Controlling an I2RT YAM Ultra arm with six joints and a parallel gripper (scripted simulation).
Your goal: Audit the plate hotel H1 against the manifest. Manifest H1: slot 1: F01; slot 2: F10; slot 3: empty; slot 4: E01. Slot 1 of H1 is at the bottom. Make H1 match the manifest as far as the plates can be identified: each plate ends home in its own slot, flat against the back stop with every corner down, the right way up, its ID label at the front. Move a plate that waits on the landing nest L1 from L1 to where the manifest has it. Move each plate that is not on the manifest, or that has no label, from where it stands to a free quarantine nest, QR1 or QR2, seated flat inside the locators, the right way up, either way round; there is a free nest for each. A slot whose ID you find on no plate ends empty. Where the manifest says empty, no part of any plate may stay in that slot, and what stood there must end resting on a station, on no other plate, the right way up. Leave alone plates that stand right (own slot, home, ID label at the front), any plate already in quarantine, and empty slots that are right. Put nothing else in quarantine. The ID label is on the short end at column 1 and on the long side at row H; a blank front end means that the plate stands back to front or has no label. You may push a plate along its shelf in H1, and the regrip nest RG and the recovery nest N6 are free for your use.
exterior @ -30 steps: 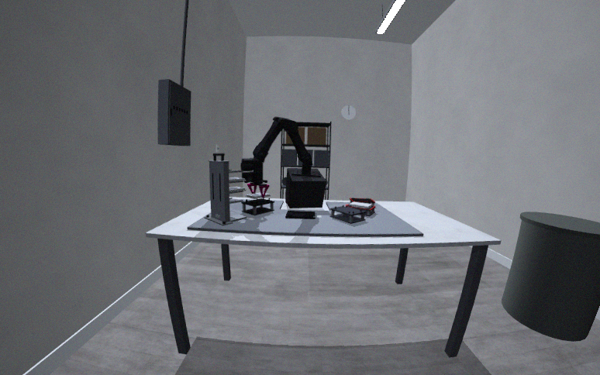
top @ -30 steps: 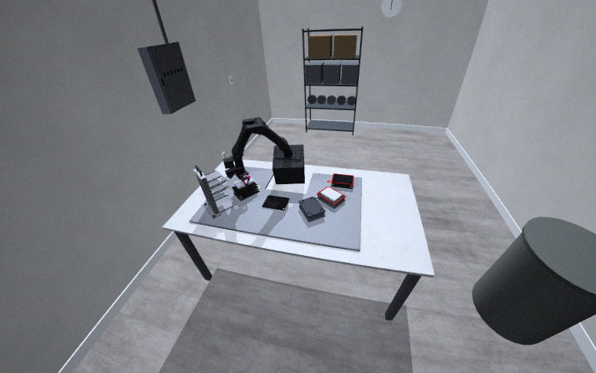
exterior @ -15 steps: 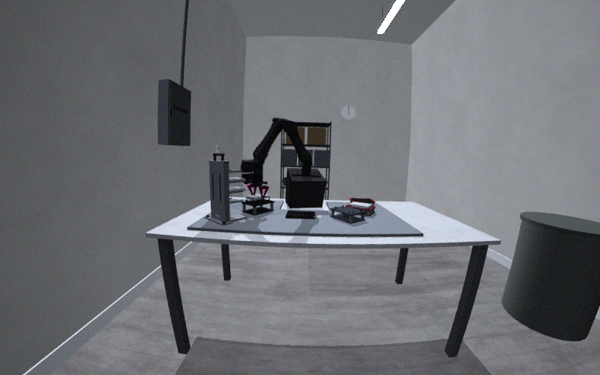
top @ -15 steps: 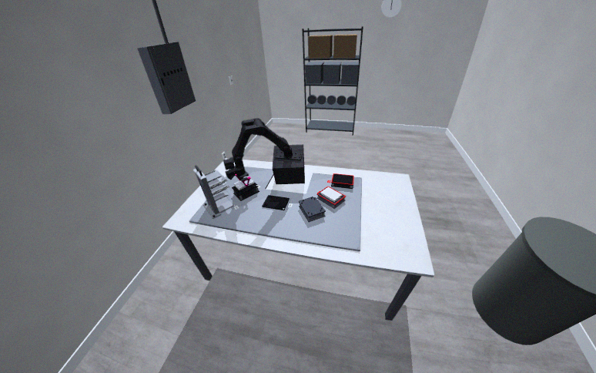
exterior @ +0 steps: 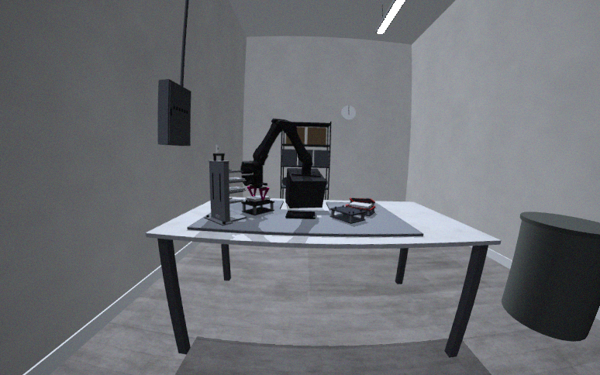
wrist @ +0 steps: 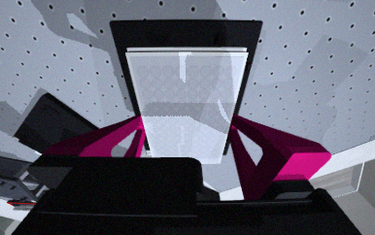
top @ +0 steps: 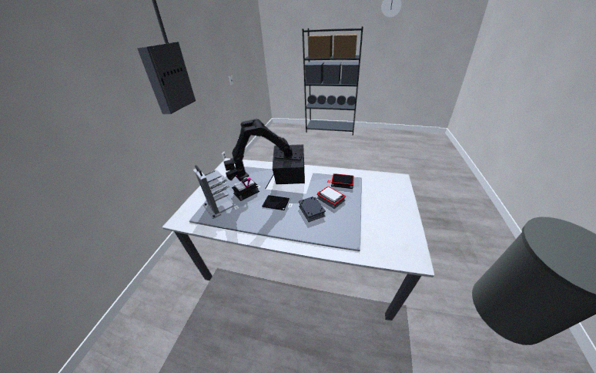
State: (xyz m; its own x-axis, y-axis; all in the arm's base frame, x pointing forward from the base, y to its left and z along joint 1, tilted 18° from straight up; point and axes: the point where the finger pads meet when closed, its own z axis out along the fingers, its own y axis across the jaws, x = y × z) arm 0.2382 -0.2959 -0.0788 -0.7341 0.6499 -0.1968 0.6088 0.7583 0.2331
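Right now the black regrip nest is 3 cm below my hand. Also, from my hand: H1 tag (17 cm ahead, 1 cm to the right, 8 cm below).
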